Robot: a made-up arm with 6 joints.
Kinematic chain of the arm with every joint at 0, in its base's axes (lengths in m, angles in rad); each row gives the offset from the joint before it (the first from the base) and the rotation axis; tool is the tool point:
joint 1: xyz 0 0 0.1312 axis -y
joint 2: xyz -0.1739 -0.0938 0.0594 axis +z
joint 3: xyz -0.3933 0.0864 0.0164 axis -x
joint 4: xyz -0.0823 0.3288 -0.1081 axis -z
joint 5: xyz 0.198 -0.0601 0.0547 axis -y
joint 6: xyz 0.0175 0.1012 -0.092 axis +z
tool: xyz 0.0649 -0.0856 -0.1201
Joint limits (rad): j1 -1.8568..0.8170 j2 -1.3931..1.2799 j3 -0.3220..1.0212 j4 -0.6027..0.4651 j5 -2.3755..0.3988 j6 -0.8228..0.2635
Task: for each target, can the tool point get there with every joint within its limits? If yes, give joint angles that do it. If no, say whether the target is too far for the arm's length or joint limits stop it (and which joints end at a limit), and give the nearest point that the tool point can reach.
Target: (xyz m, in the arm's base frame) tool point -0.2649 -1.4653 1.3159
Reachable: no: too far | nearest point -0.1585 -0.4750 0.8402 | short by 1.104 m
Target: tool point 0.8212 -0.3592 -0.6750
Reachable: no: joint limits stop it (at a limit: joint 1, joint 2, joint 3, joint 4, joint 6) | nearest point 0.1118 -0.2827 -0.4324 | short by 0.754 m
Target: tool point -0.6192 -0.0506 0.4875
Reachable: yes | joints -0.8396 0.2227 0.8186 0.2382 -1.2500 -0.4698
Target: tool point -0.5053 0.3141 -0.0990
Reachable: yes | joints 0.2125 -0.3315 0.9037 0.0369 -2.0711 -0.5181
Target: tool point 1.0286 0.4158 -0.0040
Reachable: no: joint limits stop it (at a limit: joint 2, joint 3, joint 4, joint 5, joint 6) | nearest point 0.4339 0.1710 0.0742 | short by 0.648 m
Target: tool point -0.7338 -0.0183 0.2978
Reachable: yes | joints -0.3580 0.4686 0.2454 -0.3368 -1.6329 -0.1018
